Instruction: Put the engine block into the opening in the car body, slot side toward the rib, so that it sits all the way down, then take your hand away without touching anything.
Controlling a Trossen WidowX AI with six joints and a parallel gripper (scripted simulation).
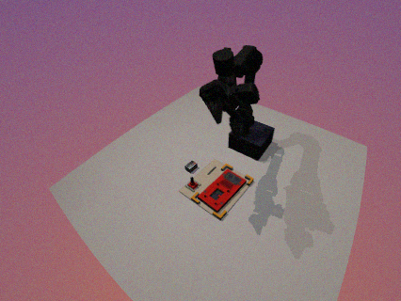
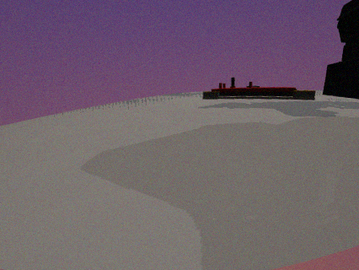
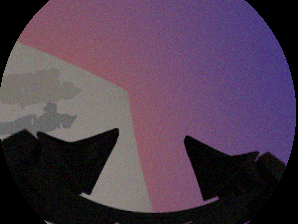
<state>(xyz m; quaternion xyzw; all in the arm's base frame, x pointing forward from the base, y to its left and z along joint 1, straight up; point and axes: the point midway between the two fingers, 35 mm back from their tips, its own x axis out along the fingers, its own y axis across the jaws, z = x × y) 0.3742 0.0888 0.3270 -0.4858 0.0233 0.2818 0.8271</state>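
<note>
Now: the grey engine block 140 mm behind my gripper tip, 260 mm to the right of it and 400 mm below it.
</note>
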